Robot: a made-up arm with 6 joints.
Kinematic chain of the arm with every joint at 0, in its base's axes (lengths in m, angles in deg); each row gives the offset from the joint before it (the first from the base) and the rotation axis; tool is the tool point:
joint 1: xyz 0 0 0.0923 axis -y
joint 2: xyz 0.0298 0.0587 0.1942 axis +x
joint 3: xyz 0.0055 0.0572 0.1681 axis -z
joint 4: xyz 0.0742 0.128 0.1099 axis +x
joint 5: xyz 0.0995 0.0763 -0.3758 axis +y
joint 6: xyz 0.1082 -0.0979 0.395 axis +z
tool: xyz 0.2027 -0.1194 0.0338
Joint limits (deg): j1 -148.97..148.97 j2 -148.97..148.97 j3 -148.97..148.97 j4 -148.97..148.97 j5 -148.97..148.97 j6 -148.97..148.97
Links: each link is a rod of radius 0.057 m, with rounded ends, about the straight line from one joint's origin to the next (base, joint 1, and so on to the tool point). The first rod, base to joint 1, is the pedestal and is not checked.
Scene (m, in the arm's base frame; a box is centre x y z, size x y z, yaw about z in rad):
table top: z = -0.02
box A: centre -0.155 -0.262 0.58 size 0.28 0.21 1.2 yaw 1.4
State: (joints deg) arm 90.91 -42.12 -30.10 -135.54 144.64 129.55
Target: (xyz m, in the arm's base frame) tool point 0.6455 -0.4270 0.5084
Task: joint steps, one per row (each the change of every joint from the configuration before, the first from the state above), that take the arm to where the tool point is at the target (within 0.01 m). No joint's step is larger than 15 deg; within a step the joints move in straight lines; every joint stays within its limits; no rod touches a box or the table.
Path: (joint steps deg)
1: -12.96 8.52 -0.70 3.87 -4.36 0.03
2: -12.96 8.53 -0.70 3.87 -4.36 0.03
3: -12.96 8.52 -0.71 3.88 -4.36 0.03
4: -12.96 8.53 -0.70 3.87 -4.36 0.02
5: -13.85 6.42 3.45 3.44 4.61 -2.95
6: -13.84 6.42 3.44 3.43 4.61 -2.95
7: -13.85 6.42 3.45 3.44 4.61 -2.95

